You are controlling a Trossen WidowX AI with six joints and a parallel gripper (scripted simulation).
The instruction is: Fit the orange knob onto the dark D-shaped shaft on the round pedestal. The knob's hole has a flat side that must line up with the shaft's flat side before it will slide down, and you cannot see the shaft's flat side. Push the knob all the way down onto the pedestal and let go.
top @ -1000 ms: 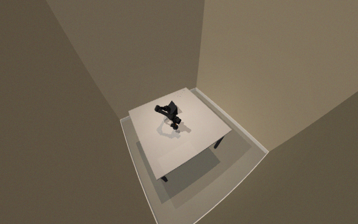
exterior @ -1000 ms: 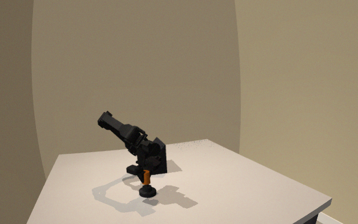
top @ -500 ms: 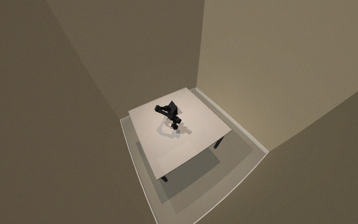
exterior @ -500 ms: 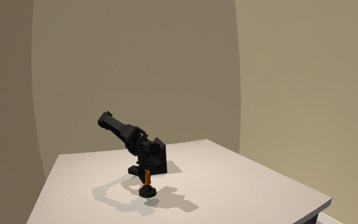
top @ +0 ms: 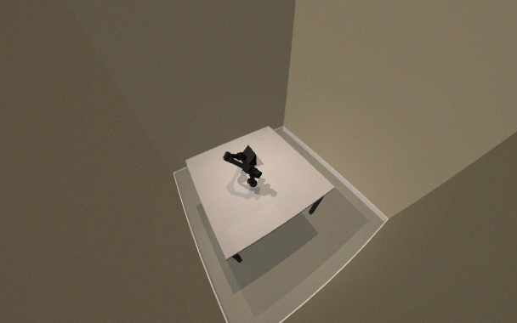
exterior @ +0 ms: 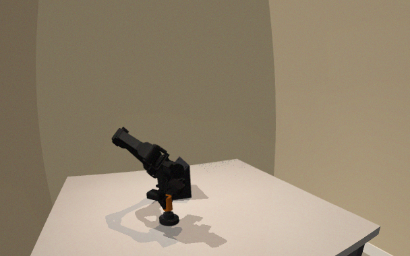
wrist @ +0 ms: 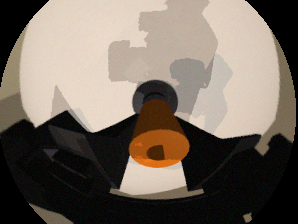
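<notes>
My gripper tip is 20 mm below the orange knob. Round my gripper tip: dark round pedestal: 40 mm below.
</notes>
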